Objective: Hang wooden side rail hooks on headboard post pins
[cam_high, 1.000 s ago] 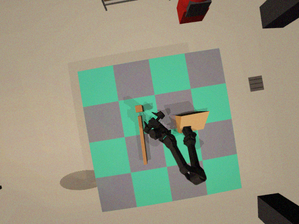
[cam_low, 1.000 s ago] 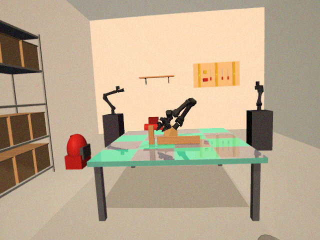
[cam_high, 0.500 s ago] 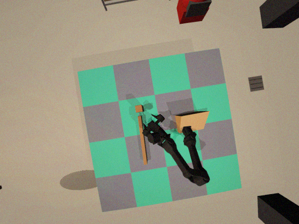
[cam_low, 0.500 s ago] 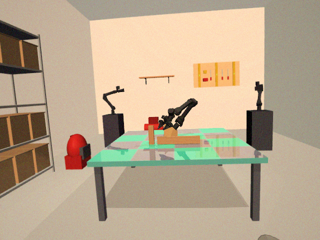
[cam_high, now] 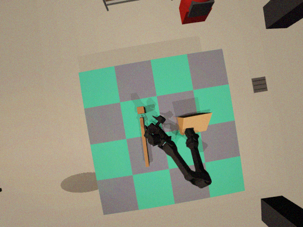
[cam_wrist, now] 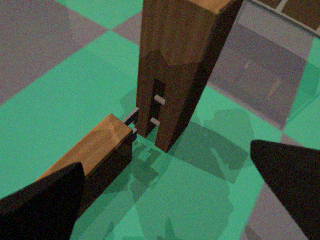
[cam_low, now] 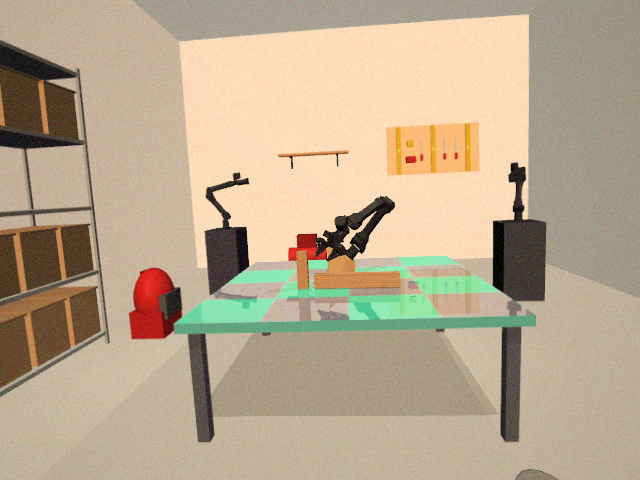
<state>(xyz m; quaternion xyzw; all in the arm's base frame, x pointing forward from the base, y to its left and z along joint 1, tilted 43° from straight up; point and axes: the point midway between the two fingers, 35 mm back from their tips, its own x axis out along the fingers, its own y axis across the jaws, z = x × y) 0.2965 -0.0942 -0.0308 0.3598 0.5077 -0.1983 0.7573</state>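
Right now my gripper tip is 8 cm to the left of the headboard post, 5 cm short of it and 4 cm above it.
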